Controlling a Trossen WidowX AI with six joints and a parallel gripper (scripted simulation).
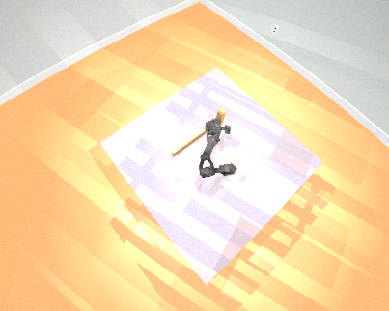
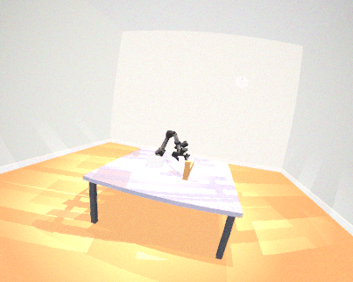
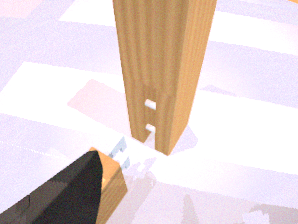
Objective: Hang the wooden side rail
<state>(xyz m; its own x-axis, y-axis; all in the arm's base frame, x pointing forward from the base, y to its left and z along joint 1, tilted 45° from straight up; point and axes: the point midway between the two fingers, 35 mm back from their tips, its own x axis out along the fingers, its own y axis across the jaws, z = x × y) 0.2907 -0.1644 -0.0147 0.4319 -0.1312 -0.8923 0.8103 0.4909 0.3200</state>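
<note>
Right now the wooden headboard post is 6 cm ahead of my gripper tip, 7 cm to the right of it and 6 cm below it.
</note>
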